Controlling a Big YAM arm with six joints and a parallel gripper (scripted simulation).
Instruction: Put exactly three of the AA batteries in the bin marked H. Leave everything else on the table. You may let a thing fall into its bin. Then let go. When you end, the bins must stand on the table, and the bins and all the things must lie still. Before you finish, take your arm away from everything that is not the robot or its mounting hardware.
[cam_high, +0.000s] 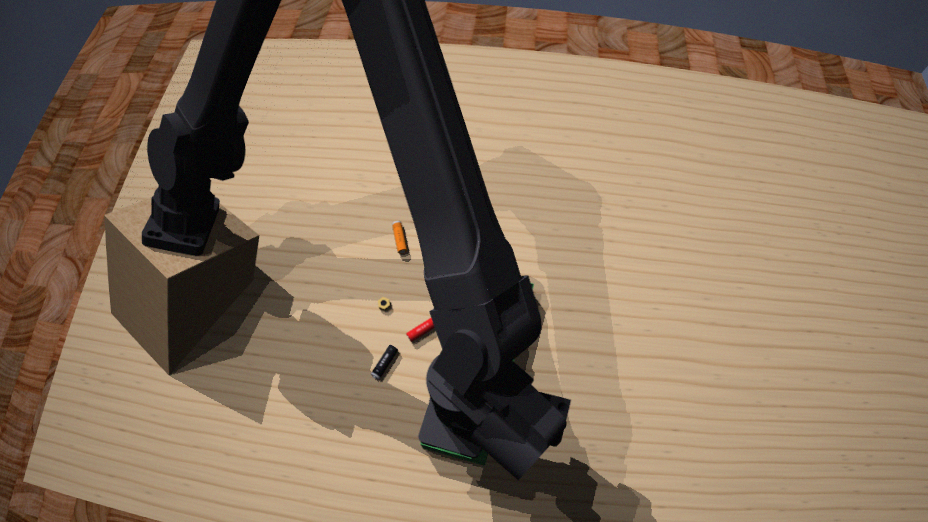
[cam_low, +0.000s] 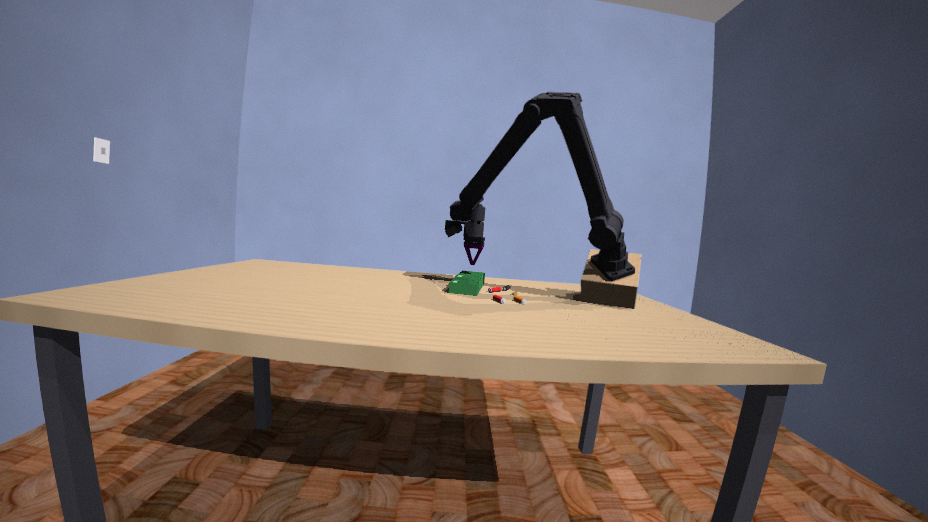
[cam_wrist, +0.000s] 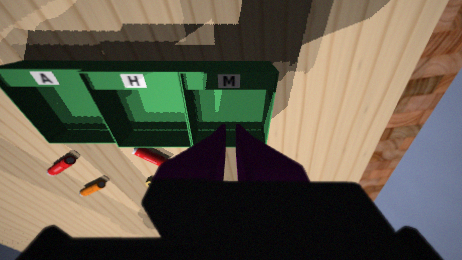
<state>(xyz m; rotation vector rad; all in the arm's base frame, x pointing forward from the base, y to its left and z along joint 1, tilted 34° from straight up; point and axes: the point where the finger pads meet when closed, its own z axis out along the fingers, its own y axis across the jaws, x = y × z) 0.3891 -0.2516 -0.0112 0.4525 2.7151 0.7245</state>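
Right now my hand is 8 cm to the right of the green bin, 6 cm above it and 2 cm short of it. Also, from my hand: black AA battery 11 cm behind, 8 cm to the left, 7 cm below; then orange AA battery 27 cm to the left, 11 cm behind, 7 cm below; then yellow nut 17 cm to the left, 12 cm behind, 7 cm below.
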